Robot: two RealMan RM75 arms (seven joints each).
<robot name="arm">
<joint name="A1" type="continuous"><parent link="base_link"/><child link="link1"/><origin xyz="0 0 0.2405" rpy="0 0 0"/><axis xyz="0 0 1"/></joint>
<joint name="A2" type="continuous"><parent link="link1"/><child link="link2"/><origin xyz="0 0 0" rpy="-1.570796 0 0"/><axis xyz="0 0 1"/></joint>
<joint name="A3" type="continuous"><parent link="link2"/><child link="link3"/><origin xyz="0 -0.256 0" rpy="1.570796 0 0"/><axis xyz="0 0 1"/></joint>
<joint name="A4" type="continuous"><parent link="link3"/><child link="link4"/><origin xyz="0 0 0" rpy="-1.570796 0 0"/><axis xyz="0 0 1"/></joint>
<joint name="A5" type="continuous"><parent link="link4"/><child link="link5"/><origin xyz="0 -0.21 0" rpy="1.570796 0 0"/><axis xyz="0 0 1"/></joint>
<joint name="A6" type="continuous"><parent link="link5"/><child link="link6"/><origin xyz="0 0 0" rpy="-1.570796 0 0"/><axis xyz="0 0 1"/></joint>
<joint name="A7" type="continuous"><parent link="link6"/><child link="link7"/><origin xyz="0 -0.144 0" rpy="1.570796 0 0"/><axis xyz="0 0 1"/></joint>
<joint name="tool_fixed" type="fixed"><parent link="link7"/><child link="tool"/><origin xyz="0 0 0" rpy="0 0 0"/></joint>
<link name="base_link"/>
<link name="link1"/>
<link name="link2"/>
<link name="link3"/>
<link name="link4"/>
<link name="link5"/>
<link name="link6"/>
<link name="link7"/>
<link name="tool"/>
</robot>
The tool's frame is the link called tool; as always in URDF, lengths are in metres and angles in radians. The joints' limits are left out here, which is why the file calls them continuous.
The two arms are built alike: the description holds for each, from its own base.
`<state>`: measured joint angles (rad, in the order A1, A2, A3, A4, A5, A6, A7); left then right.
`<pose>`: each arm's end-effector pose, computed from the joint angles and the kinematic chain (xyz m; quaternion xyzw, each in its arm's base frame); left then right.
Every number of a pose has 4 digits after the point. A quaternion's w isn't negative.
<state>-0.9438 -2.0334 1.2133 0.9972 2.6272 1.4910 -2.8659 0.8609 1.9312 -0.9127 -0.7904 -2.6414 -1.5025 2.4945</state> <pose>-0.1364 0.4192 0.0036 -0.8510 -0.4658 0.1332 0.2028 0.2296 0.4138 0.0517 -0.8483 0.4879 -0.1139 0.1714</pose>
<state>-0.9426 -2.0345 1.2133 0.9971 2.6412 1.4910 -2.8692 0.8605 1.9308 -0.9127 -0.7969 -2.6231 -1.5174 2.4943</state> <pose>-0.1385 0.4193 0.0041 -0.8487 -0.4668 0.1378 0.2072 0.2262 0.4128 0.0516 -0.8506 0.4879 -0.1076 0.1637</pose>
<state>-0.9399 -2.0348 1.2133 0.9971 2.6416 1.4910 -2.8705 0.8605 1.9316 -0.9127 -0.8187 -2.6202 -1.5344 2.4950</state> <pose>-0.1397 0.4189 0.0040 -0.8477 -0.4684 0.1380 0.2071 0.2222 0.4128 0.0542 -0.8534 0.4834 -0.1064 0.1630</pose>
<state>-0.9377 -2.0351 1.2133 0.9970 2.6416 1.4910 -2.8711 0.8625 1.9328 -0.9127 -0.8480 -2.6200 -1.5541 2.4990</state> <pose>-0.1406 0.4185 0.0038 -0.8471 -0.4697 0.1382 0.2068 0.2165 0.4135 0.0577 -0.8566 0.4775 -0.1056 0.1644</pose>
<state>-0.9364 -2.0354 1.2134 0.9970 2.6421 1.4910 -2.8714 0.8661 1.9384 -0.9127 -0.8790 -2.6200 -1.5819 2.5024</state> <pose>-0.1411 0.4183 0.0037 -0.8467 -0.4703 0.1385 0.2067 0.2094 0.4127 0.0593 -0.8609 0.4710 -0.1059 0.1609</pose>
